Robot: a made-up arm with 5 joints. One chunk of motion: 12 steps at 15 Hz.
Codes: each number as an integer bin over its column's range. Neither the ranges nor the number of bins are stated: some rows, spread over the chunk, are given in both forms.
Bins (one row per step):
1: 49 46 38 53 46
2: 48 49 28 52 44
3: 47 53 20 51 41
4: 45 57 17 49 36
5: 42 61 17 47 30
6: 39 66 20 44 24
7: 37 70 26 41 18
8: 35 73 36 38 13
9: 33 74 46 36 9
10: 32 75 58 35 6
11: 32 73 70 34 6
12: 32 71 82 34 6
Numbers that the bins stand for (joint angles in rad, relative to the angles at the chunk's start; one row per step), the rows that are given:
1: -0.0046 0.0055 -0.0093 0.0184 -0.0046
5: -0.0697 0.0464 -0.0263 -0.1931 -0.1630
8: -0.1347 0.0791 -0.0109 -0.5104 -0.3313
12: -0.1626 0.0736 0.0263 -0.6514 -0.4006
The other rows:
2: -0.0139 0.0136 -0.0174 -0.0169 -0.0244
3: -0.0232 0.0245 -0.0238 -0.0521 -0.0541
4: -0.0418 0.0355 -0.0263 -0.1226 -0.1036
6: -0.0976 0.0600 -0.0238 -0.2989 -0.2224
7: -0.1162 0.0709 -0.0190 -0.4046 -0.2818
9: -0.1533 0.0818 -0.0028 -0.5809 -0.3709
10: -0.1626 0.0845 0.0069 -0.6162 -0.4006
11: -0.1626 0.0791 0.0166 -0.6514 -0.4006

